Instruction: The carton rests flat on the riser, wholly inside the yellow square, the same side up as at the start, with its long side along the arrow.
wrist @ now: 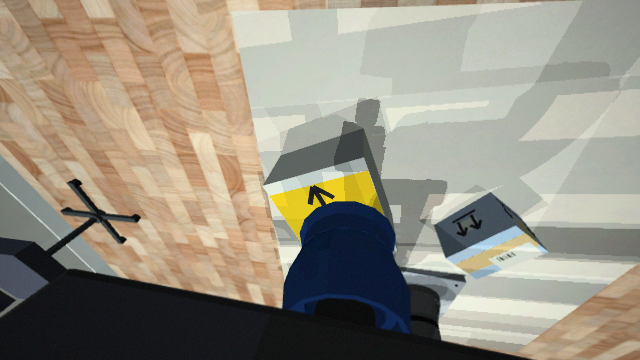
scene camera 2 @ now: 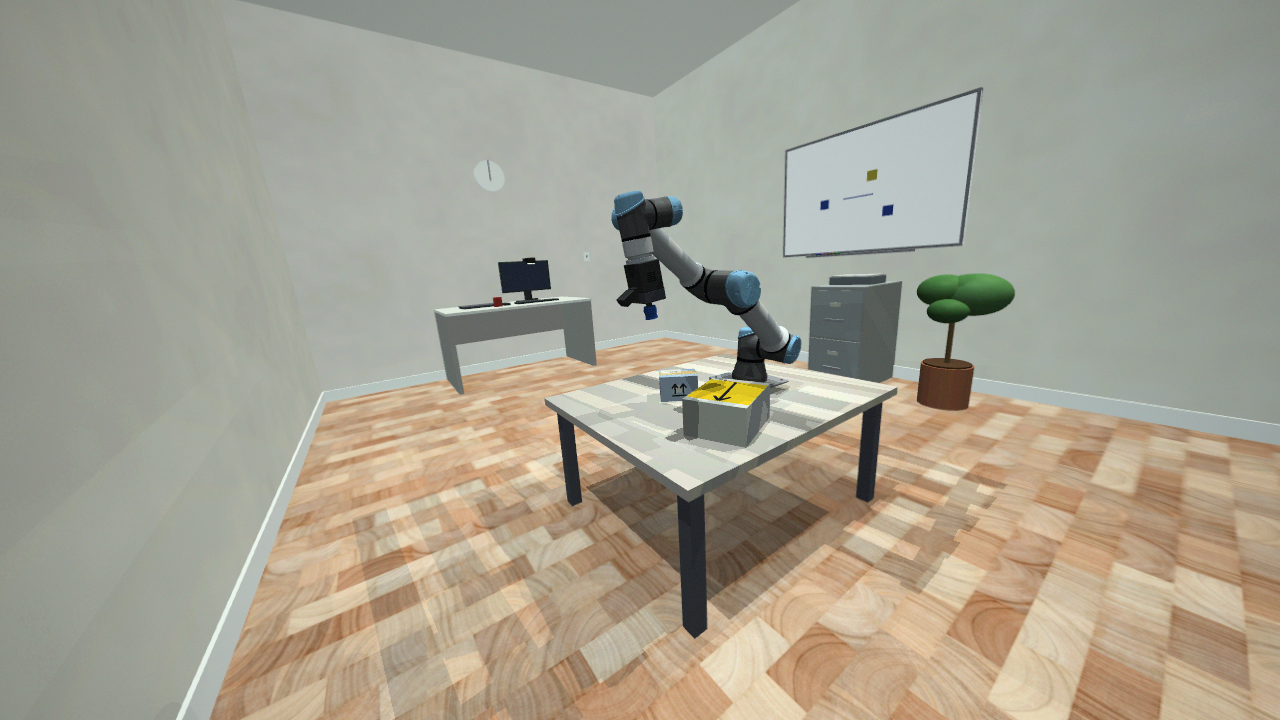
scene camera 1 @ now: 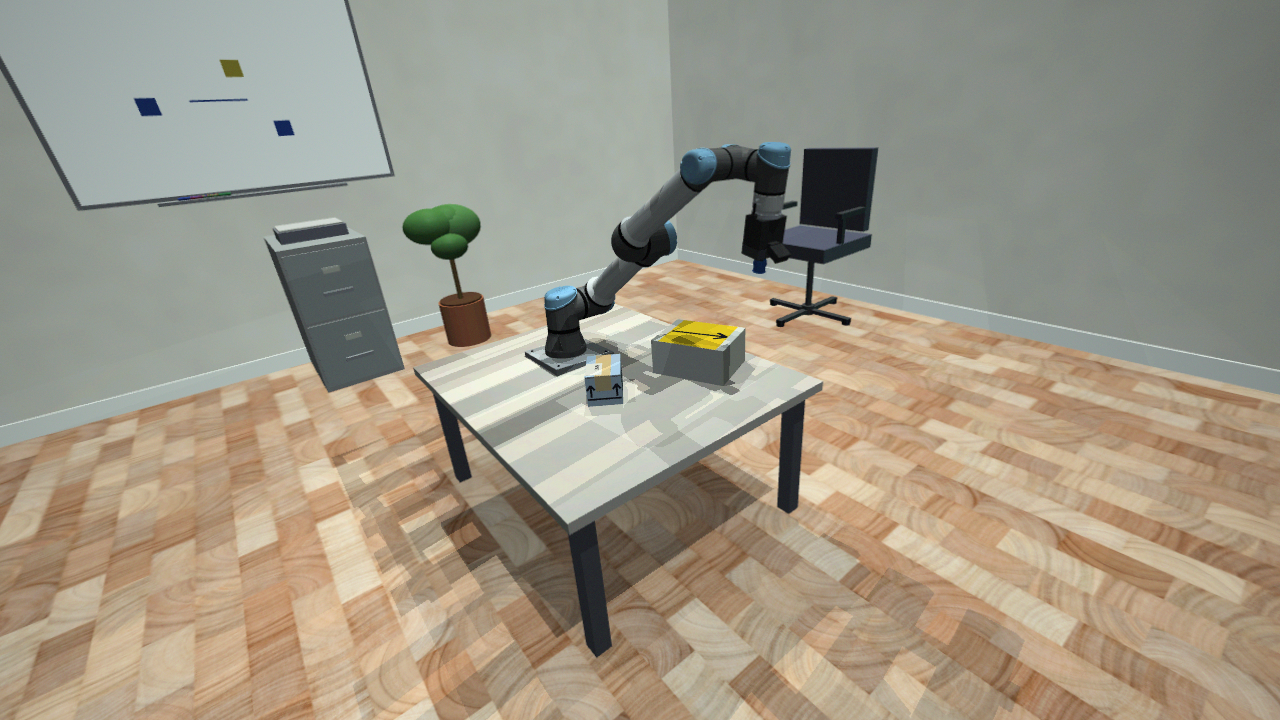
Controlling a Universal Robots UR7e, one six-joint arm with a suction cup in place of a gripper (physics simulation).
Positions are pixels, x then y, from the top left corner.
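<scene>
There is a carton here, and I see it in scene camera 1 (603, 378), in scene camera 2 and in the wrist view as well. On the carton, (wrist: 486, 236) and (scene camera 2: 673, 378) are the same spot.
</scene>
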